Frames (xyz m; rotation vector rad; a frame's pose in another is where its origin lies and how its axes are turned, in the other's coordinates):
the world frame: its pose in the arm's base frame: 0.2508 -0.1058 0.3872 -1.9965 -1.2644 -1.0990
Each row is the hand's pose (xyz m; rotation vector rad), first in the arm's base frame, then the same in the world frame.
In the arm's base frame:
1: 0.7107 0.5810 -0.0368 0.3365 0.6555 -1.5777
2: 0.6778 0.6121 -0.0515 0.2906 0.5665 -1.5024
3: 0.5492 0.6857 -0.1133 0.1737 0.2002 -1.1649
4: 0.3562 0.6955 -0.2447 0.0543 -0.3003 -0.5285
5: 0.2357 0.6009 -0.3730 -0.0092 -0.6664 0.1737
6: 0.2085 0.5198 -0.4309 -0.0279 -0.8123 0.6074
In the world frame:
1: 0.0738 0.1312 0.9167 0.2055 2.6427 0.6186
2: 0.0685 0.0884 0.9368 0.3393 2.5609 0.6224
3: 0.0214 -0.0586 0.9809 0.8798 2.2159 0.5801
4: -0.1301 -0.2364 0.9898 1.6389 1.5384 0.4975
5: -0.3119 -0.3043 0.9422 2.2236 0.7420 0.4260
6: -0.4059 -0.2941 0.9006 2.4799 0.2271 0.4006

